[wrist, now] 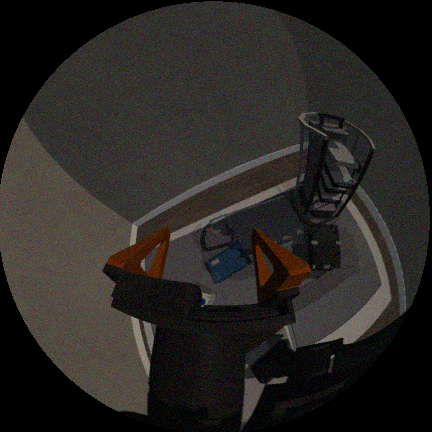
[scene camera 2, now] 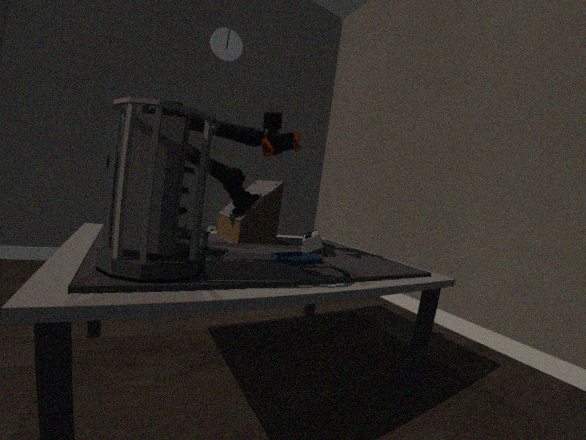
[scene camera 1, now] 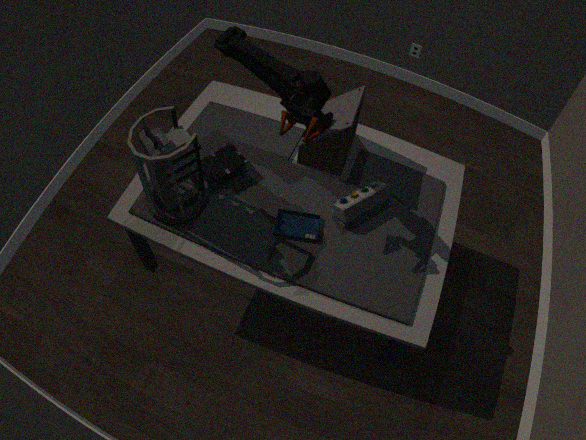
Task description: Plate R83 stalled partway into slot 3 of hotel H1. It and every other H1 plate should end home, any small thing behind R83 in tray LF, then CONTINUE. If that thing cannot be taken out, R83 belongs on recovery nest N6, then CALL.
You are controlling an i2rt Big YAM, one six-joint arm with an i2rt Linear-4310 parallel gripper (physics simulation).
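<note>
You can see the gripper in the wrist view and in scene camera 2, and it's open, with nothing held in it. There's a tall round slotted rack here too, and a blue plate.
</note>
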